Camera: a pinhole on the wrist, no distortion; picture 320 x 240 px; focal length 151.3 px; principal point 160.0 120.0 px. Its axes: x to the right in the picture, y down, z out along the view. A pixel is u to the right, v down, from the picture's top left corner.
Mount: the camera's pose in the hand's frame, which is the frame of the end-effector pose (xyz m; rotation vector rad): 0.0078 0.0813 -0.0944 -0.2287 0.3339 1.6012
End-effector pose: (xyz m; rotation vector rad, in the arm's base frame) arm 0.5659 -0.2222 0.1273 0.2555 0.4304 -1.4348
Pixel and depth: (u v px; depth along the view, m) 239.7 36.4 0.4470
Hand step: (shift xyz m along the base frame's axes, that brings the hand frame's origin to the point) 0.5118 -0.2728 0.0457
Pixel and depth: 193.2 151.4 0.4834
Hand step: 0.3798 -0.0304 0.2957
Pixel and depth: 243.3 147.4 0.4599
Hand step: 0.4991 0.0113 0.2150
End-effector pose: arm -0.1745 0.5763 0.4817 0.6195 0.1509 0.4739
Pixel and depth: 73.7 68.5 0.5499
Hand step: 0.3619 -0.1635 0.4086
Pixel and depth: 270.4 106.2 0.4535
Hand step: -0.1036 0.3072 0.4966
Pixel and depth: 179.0 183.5 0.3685
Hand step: -0.1403 -0.0122 0.3441
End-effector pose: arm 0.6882 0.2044 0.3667 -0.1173 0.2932 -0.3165
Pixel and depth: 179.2 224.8 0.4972
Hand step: -0.0825 0.4107 0.3903
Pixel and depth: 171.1 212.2 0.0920
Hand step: -0.0073 0.1247 -0.0135
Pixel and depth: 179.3 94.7 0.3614
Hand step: 0.2183 0.2264 0.1492
